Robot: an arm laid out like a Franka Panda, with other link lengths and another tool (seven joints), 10 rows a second.
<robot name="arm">
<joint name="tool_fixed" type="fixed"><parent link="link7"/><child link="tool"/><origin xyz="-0.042 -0.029 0.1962" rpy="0 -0.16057 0.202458"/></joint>
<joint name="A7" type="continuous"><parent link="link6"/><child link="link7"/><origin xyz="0.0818 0 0" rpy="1.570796 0 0"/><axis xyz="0 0 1"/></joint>
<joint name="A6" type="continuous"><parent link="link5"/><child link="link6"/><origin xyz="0 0 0" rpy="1.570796 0 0"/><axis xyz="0 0 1"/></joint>
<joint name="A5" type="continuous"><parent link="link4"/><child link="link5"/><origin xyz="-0.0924 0.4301 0" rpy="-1.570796 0 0"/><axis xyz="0 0 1"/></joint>
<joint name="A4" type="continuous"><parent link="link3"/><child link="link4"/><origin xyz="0.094 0 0" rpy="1.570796 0 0"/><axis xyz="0 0 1"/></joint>
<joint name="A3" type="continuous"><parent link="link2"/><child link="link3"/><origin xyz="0 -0.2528 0" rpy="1.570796 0 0"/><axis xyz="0 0 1"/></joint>
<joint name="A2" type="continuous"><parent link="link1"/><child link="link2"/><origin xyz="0 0 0" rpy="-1.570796 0 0"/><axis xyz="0 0 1"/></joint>
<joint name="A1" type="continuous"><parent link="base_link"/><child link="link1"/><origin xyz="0 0 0.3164"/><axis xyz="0 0 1"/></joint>
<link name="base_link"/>
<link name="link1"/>
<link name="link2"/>
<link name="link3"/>
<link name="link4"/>
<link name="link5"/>
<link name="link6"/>
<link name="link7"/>
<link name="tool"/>
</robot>
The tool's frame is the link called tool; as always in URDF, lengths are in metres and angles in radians. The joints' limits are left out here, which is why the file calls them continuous.
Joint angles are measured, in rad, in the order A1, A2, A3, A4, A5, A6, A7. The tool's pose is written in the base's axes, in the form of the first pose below.
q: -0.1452, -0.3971, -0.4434, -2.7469, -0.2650, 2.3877, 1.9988
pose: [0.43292, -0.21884, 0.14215, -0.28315, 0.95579, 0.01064, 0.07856]
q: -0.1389, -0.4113, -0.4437, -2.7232, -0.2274, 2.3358, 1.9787
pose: [0.43625, -0.21755, 0.15417, -0.27975, 0.95635, 0.02525, 0.08064]
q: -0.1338, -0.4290, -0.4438, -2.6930, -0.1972, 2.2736, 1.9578
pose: [0.43961, -0.21721, 0.17006, -0.27929, 0.95592, 0.03905, 0.08176]
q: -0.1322, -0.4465, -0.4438, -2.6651, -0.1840, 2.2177, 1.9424
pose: [0.44136, -0.21864, 0.18560, -0.28118, 0.95504, 0.04753, 0.08107]
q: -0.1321, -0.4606, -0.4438, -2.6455, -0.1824, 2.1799, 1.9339
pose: [0.44209, -0.22061, 0.19756, -0.28358, 0.95425, 0.05058, 0.08022]
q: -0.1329, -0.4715, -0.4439, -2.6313, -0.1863, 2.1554, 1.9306
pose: [0.44251, -0.22317, 0.20681, -0.28508, 0.95386, 0.05016, 0.07971]
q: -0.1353, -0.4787, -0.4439, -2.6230, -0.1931, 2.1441, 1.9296
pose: [0.44260, -0.22618, 0.21287, -0.28599, 0.95374, 0.04729, 0.07971]
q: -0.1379, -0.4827, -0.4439, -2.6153, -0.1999, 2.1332, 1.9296
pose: [0.44214, -0.22916, 0.21719, -0.28619, 0.95391, 0.04509, 0.07819]
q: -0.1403, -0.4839, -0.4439, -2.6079, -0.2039, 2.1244, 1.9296
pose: [0.44185, -0.23188, 0.22038, -0.28562, 0.95426, 0.04373, 0.07683]
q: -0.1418, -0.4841, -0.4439, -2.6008, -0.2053, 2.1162, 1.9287
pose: [0.44181, -0.23390, 0.22310, -0.28515, 0.95449, 0.04332, 0.07585]
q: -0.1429, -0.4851, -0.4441, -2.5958, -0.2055, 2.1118, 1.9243
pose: [0.44205, -0.23527, 0.22560, -0.28634, 0.95413, 0.04282, 0.07630]
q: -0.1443, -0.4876, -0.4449, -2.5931, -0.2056, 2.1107, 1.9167
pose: [0.44220, -0.23648, 0.22799, -0.28886, 0.95327, 0.04201, 0.07799]
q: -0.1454, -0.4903, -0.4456, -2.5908, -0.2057, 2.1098, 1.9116
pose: [0.44239, -0.23756, 0.23029, -0.29040, 0.95269, 0.04113, 0.07969]
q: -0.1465, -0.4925, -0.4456, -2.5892, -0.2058, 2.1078, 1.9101
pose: [0.44234, -0.23828, 0.23191, -0.29054, 0.95261, 0.04071, 0.08046]
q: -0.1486, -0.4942, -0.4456, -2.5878, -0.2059, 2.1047, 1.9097
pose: [0.44176, -0.23933, 0.23307, -0.28965, 0.95287, 0.04076, 0.08055]
